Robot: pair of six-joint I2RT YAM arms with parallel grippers.
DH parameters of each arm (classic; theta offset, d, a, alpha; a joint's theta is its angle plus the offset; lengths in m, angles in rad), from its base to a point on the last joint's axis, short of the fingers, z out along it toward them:
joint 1: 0 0.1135 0.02 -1.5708
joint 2: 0 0 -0.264 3.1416
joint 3: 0.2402 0 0.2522 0
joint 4: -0.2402 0 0.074 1.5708
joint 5: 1.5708 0 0 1.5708
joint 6: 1.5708 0.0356 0 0
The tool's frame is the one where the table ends.
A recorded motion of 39 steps. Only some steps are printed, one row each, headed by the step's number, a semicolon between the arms.
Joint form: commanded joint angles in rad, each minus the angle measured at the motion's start. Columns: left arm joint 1, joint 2, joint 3, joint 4, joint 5, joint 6; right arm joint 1, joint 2, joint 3, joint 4, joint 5, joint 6.
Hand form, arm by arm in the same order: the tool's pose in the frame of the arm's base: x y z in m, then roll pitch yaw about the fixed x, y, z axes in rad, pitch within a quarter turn. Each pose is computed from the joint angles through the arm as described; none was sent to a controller.
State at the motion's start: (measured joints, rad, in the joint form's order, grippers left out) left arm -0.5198 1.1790 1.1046 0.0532 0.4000 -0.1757; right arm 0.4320 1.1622 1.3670 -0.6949 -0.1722 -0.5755
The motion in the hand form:
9: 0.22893 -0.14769 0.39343 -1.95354 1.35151 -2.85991; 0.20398 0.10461 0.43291 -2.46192 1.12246 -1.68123
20: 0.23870 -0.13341 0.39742 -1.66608 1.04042 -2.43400; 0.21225 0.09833 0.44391 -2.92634 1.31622 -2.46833
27: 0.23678 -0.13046 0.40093 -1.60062 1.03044 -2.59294; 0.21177 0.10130 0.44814 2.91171 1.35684 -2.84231
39: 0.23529 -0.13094 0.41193 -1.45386 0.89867 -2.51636; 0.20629 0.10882 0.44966 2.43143 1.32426 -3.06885
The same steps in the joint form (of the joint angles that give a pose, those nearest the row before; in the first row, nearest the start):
9: -0.0034 -0.0065 0.0111 -0.0843 -0.0099 0.0053; -0.0011 -0.0397 0.0088 0.0832 -0.1083 0.1785
20: 0.0500 -0.0069 0.0111 -0.0473 -0.0893 -0.3372; -0.0011 -0.0397 0.0088 0.1930 0.1526 0.5150
27: 0.0866 -0.0065 0.0111 -0.0145 0.1633 -0.3548; -0.0011 -0.0397 0.0088 0.2323 0.0710 0.6035
39: 0.0870 -0.0065 0.0111 0.0919 0.2026 -0.5432; -0.0004 -0.0397 0.0088 0.2426 -0.1877 0.6672

